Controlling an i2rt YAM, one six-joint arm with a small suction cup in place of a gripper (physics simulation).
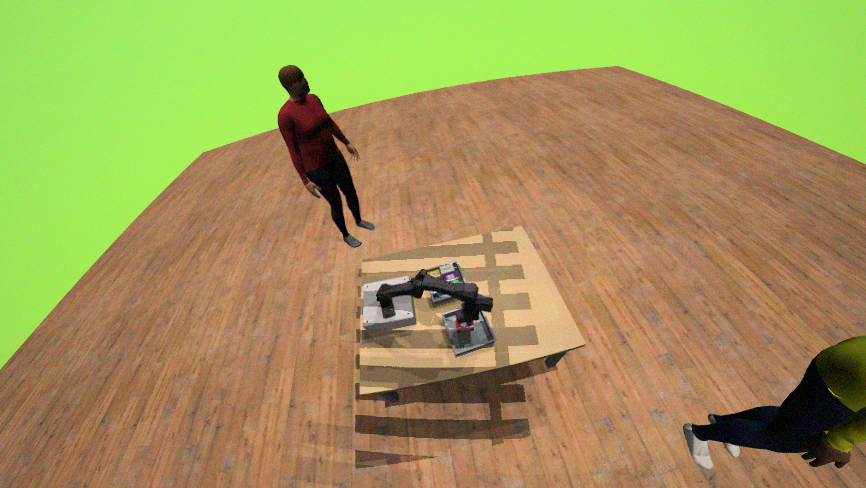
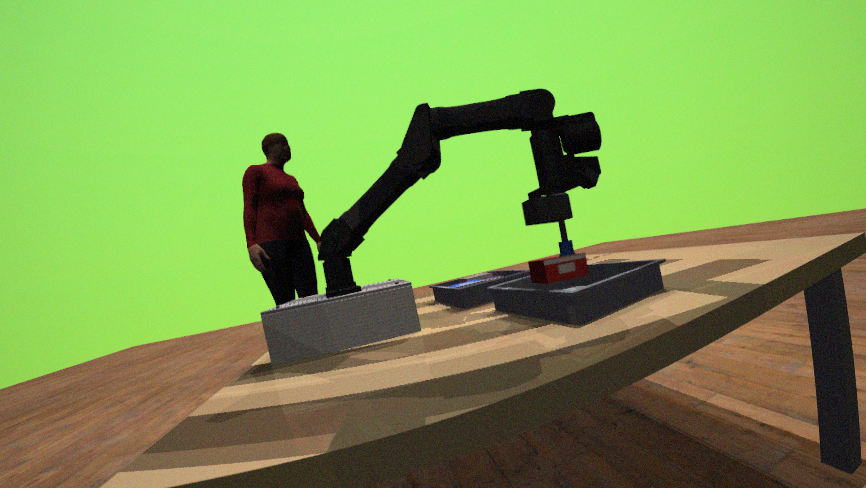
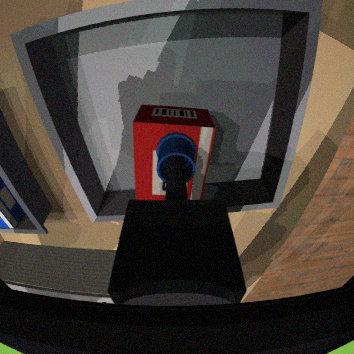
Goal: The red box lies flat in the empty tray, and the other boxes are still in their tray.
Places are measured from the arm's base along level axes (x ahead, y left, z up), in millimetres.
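Pixels of known places: hand, its tool point: (image 1: 469,324) (image 2: 568,260) (image 3: 175,143); arm's base, origin of its link: (image 1: 386,302) (image 2: 342,292).
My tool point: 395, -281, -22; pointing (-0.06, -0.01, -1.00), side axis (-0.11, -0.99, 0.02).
Note:
Ahead of a thing's pixels: the offset from my tool point to its top centre, as dx, dy, dz. "pt": to the spot under its first point. Level surfaces: height alone.
The red box {-23, +7, +14} (image 1: 464,325) (image 2: 548,270) (image 3: 147,158) hangs flat under my suction cup (image 2: 566,247) (image 3: 175,154), which sits on its top face and holds it. It is over the grey empty tray {-7, +1, -27} (image 1: 477,343) (image 2: 581,300) (image 3: 102,84), near the tray's end closest to the arm, with its underside about level with the rim. I cannot tell whether it touches the tray floor. The other tray {-21, +331, -27} (image 1: 441,297) (image 2: 463,294) (image 3: 26,197) stands beside it, nearer the arm's base. It holds coloured boxes, among them a blue box {pt -96, +268, -30} (image 3: 5,214).
The arm's grey base block (image 1: 387,315) (image 2: 338,319) stands on the wooden table {dz -77} (image 1: 544,315) (image 2: 423,376). A person in red (image 1: 311,139) (image 2: 275,206) stands behind the table. A person in yellow (image 1: 842,388) is at the right edge of the floor.

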